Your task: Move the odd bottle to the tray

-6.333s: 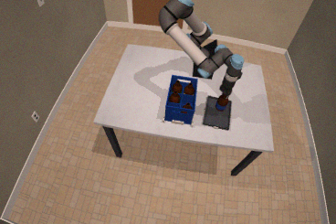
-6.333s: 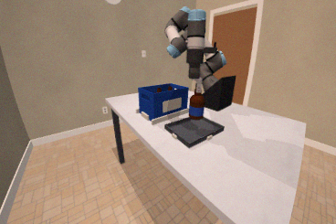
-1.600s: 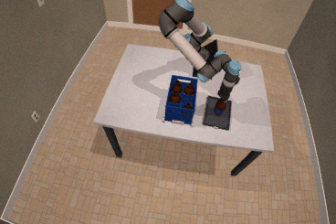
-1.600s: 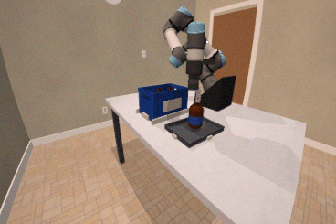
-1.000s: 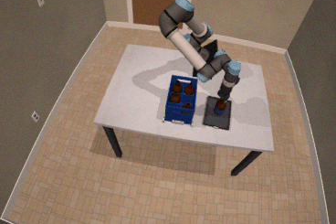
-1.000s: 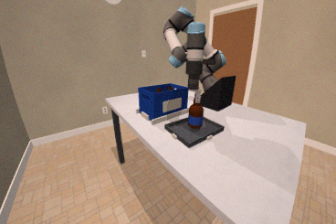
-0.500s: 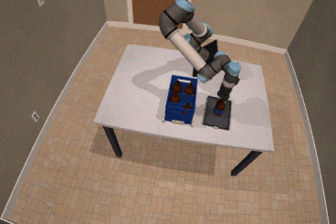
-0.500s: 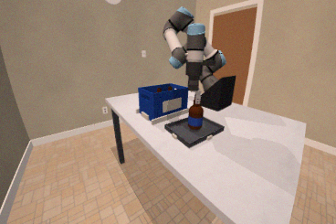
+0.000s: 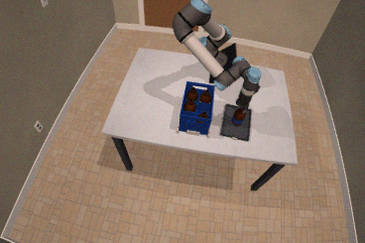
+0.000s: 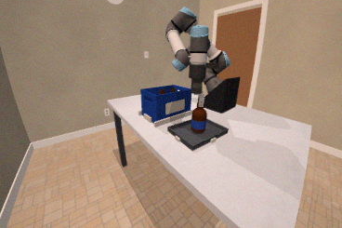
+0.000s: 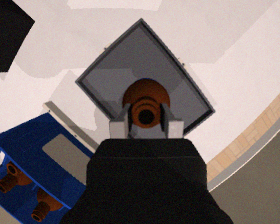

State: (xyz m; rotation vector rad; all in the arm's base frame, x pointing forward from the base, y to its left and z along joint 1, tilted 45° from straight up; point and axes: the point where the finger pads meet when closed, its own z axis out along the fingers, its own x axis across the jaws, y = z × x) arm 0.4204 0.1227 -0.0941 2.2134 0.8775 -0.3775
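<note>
Now: the bottle 70 mm below my hand. Round my hand: dark tray 150 mm below; blue crate 10 mm behind, 280 mm to the right, 80 mm below.
</note>
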